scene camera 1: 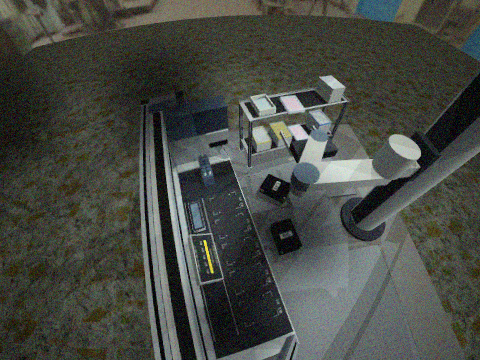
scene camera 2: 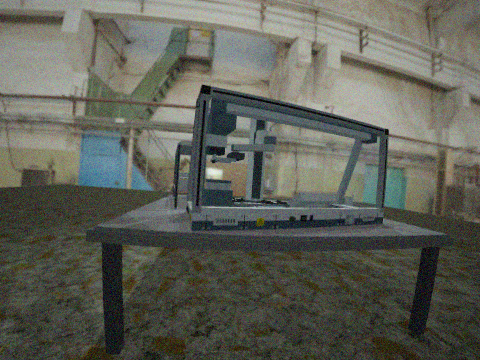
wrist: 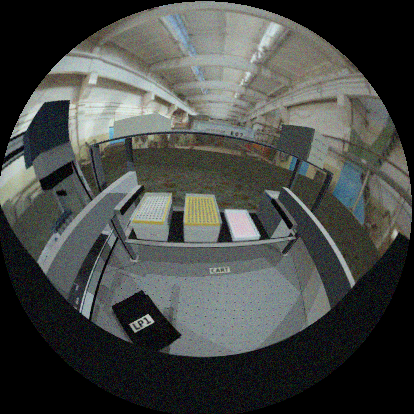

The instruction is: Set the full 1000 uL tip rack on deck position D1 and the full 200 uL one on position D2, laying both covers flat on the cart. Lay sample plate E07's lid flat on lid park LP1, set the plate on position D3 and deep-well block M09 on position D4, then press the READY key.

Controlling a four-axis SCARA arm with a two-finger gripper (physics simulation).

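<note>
My gripper (wrist: 210, 184) is open and empty at the cart's front; its wide-spread fingers frame the lower shelf in the wrist view. On that shelf stand a yellow-rimmed rack with pale tips (scene camera 1: 261, 139) (wrist: 153, 210), a yellow rack (scene camera 1: 280, 132) (wrist: 202, 212) and a pink plate (scene camera 1: 298, 132) (wrist: 242, 224). A blue-rimmed box (scene camera 1: 319, 120) beside them is hidden in the wrist view. Plate E07 (scene camera 1: 291, 104) (wrist: 222, 131) lies on the upper shelf, seen edge-on from the wrist. Lid park LP1 (scene camera 1: 268, 189) (wrist: 162, 334) lies before the cart. Rack volumes, M09 and the READY key are unreadable.
The upper shelf also holds an open pale box (scene camera 1: 262, 104) (wrist: 142, 125) and a tall block (scene camera 1: 331, 88) (wrist: 296, 142). The cart (scene camera 1: 249, 150) (wrist: 210, 244) has upright posts. The framed black deck (scene camera 1: 250, 305) is beside a second black pad (scene camera 1: 280, 245).
</note>
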